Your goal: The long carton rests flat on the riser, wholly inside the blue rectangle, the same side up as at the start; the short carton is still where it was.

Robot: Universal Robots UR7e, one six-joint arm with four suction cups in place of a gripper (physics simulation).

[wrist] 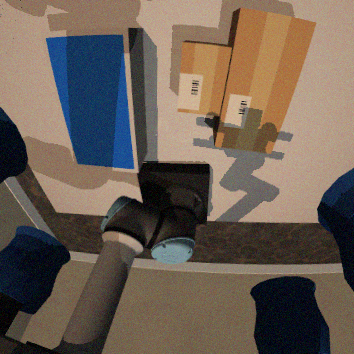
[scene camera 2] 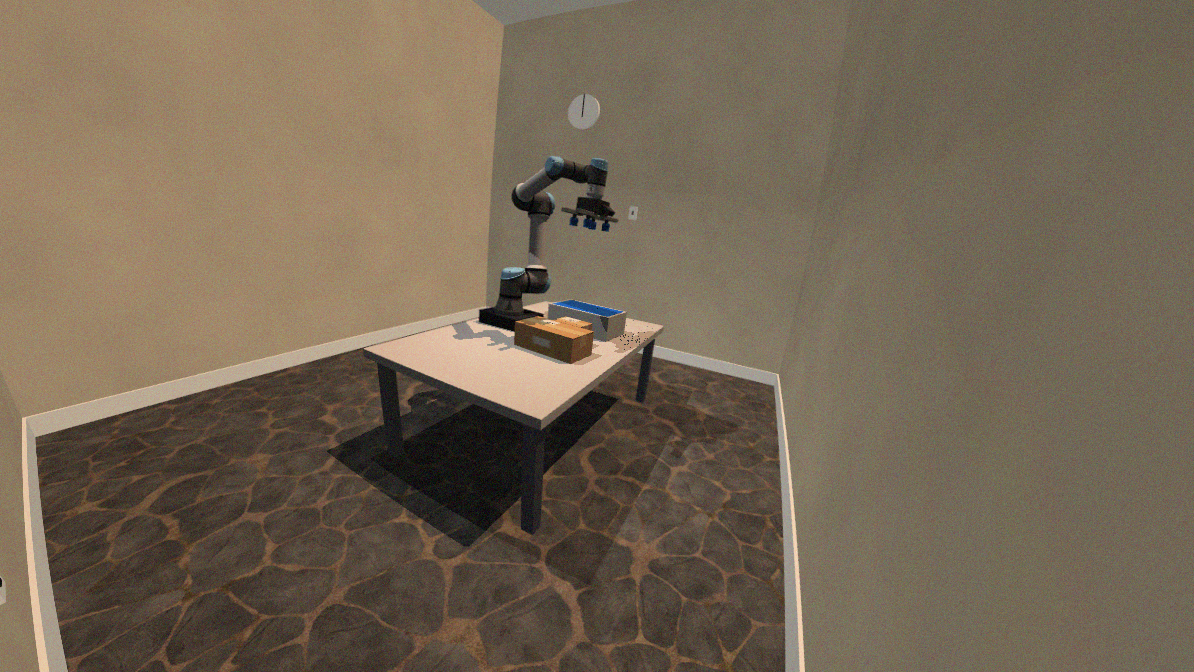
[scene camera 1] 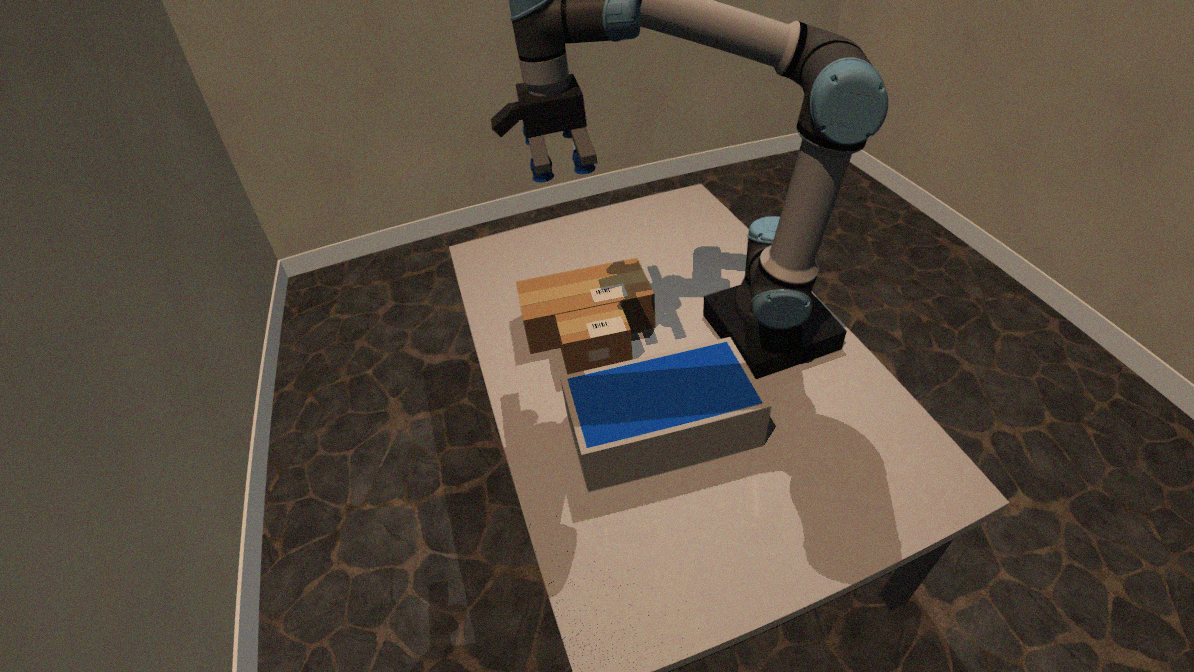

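Observation:
The long brown carton lies flat on the table, its label facing up. The short carton lies along its riser-facing side, label up, with little or no gap visible. The grey riser stands beyond the short carton, with the blue rectangle on its top. My suction gripper is open and empty, high above the table. Its dark blue cups show at the wrist view's edges.
The arm's black base stands on the table, near one end of the riser and the cartons. The arm's shadow falls across the label end of the long carton. Walls surround the table.

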